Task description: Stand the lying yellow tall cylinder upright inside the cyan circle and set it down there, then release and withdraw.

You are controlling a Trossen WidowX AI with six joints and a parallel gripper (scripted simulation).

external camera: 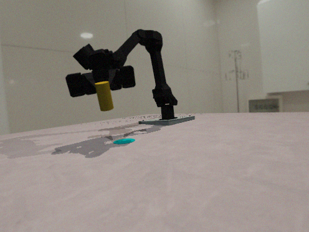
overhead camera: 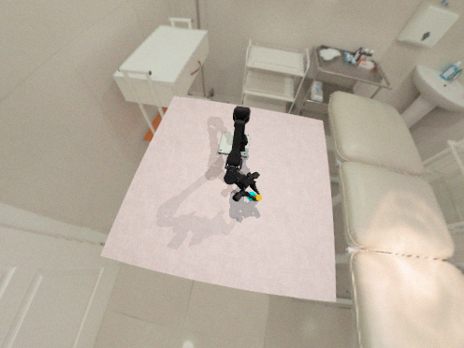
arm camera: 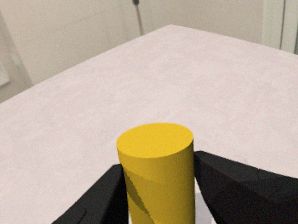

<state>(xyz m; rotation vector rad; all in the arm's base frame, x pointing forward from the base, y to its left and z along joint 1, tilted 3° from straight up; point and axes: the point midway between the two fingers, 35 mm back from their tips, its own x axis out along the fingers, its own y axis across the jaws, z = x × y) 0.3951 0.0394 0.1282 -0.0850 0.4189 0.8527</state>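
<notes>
Now: gripper tip 140 mm above the cyan circle and 60 mm past it. The rest, counted from my gripper tip: yellow tall cylinder (20 mm below).
</notes>
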